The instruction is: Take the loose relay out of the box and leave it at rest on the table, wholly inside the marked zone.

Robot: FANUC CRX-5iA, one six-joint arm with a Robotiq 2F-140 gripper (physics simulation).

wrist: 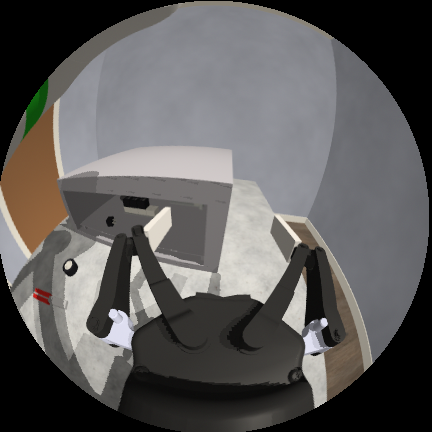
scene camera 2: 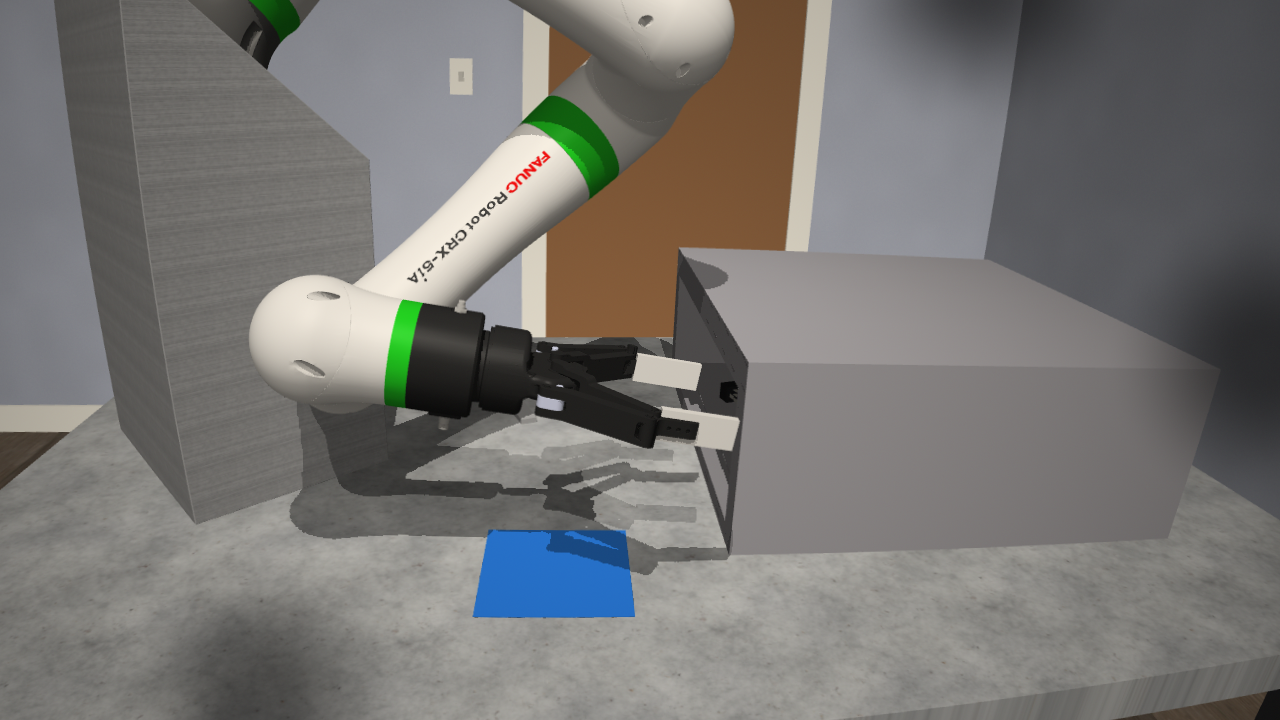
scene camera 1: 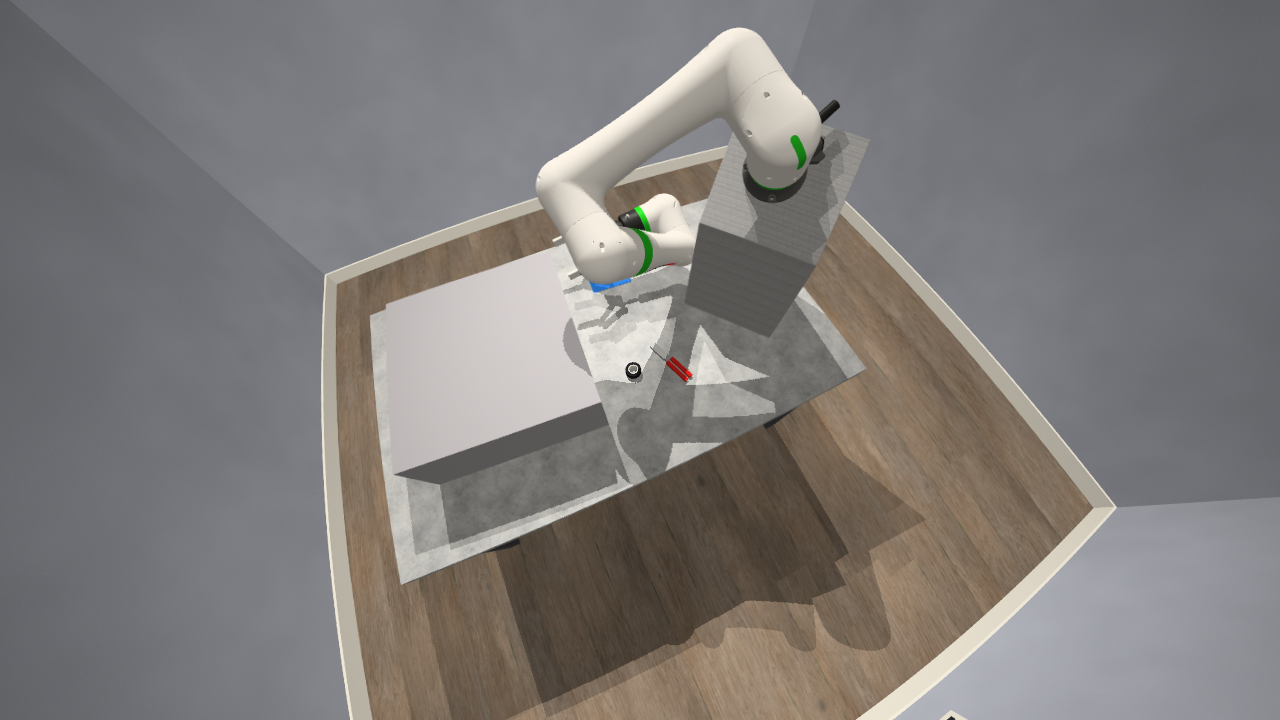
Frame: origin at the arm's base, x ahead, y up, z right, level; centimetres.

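Where they show: gripper, between the fingertips: [wrist: 221,220] [scene camera 2: 714,402] [scene camera 1: 561,259]; arm's base, origin of its link: [scene camera 2: 197,50].
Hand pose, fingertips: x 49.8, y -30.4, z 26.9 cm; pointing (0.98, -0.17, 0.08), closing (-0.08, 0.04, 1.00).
Observation:
Each offset is from my fingertips to the top centre of the thing. "pt": to the spot under its first point. Level surfaces: height alone.
The box @(dz -20.6, dx +31.1, dy +4.3 cm) [scene camera 1: 492,358] [scene camera 2: 939,456] [wrist: 218,225] is a large grey case, open on the side facing my gripper. Inside it, the wrist view shows a small black piece @(dz -30.8, dx +13.1, dy -11.0 cm) [wrist: 111,221] low at the left and a row of black blocks @(pt dz -23.9, dx +19.8, dy -9.2 cm) [wrist: 136,202] on a light rail. I cannot tell which is the loose relay. My gripper [scene camera 2: 717,402] [wrist: 221,220] is open and empty, held level above the table outside the opening. In the wrist view one finger overlaps the opening and the other stands right of the box. The marked zone @(dz +1.2, dx -14.7, dy -16.0 cm) [scene camera 1: 611,286] [scene camera 2: 554,582] is a flat blue rectangle, partly hidden by the arm in scene camera 1.
A black ring-like object @(dz -37.9, dx -4.7, dy -14.2 cm) [scene camera 1: 632,369] [wrist: 70,267] and a red-handled tool @(dz -40.4, dx -16.3, dy -14.9 cm) [scene camera 1: 680,368] [wrist: 42,296] lie on the table @(dy -16.1 cm) [scene camera 1: 823,344] [scene camera 2: 358,644] in front of the box. The tall grey pedestal [scene camera 1: 751,277] [scene camera 2: 250,268] carries the arm. The box's side walls frame the opening.

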